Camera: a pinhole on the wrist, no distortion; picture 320 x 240 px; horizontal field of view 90.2 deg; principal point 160.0 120.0 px. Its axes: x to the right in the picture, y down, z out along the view. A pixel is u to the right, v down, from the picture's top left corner.
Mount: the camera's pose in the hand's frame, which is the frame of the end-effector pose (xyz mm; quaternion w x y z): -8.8 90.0 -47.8 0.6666 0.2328 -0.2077 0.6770
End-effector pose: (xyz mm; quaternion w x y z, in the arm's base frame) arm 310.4 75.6 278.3 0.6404 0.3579 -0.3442 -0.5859
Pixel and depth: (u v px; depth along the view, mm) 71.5 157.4 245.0
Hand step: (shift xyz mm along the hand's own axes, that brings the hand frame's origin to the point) -56.4 -166.0 70.7
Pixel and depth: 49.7 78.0 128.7
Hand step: 30.3 -57.0 2.1
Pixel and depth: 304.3 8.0 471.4
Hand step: 338.9 163.2 574.8
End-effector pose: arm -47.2 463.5 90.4 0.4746 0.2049 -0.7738 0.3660
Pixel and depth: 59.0 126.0 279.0
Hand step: -8.1 -217.7 72.5
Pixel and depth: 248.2 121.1 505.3
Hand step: 6.3 16.2 524.7
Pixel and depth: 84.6 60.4 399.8
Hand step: 156.4 -295.1 157.9
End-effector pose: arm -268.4 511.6 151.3 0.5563 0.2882 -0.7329 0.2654
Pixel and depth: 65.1 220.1 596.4
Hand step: -359.1 -558.3 233.2
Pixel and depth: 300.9 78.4 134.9
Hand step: 31.2 107.1 130.4
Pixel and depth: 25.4 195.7 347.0
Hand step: -159.3 -355.5 63.0
